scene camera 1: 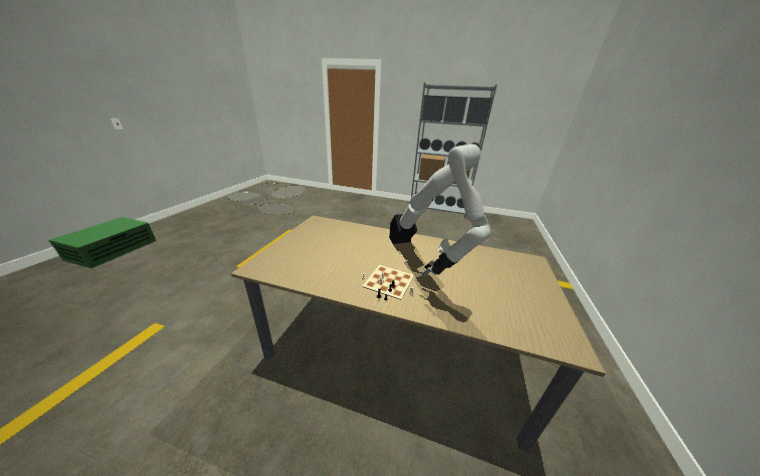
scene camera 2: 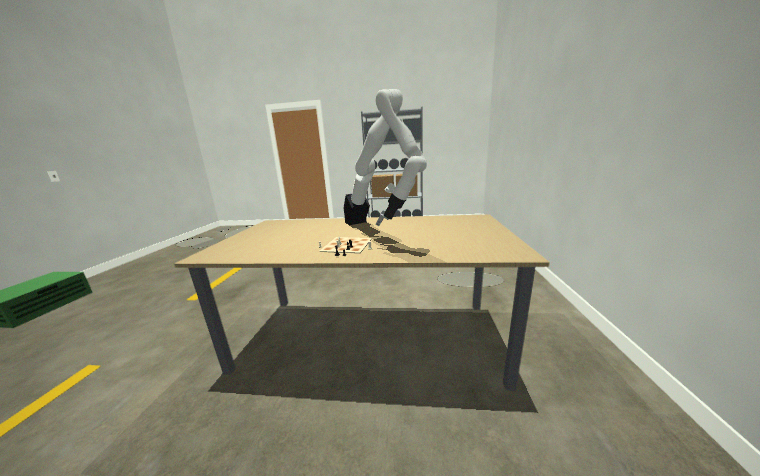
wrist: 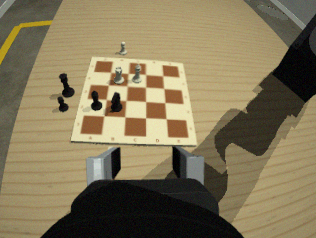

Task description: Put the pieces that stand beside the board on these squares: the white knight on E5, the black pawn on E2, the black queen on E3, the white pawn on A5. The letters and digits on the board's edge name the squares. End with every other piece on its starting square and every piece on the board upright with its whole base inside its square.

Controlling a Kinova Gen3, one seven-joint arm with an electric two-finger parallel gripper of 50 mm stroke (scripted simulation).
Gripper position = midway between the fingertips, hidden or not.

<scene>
In view: my gripper point(wrist: 146, 158) and a small chessboard point(scene camera 1: 402, 280).
The small chessboard shows as well in the wrist view point(wrist: 155, 112).
</scene>
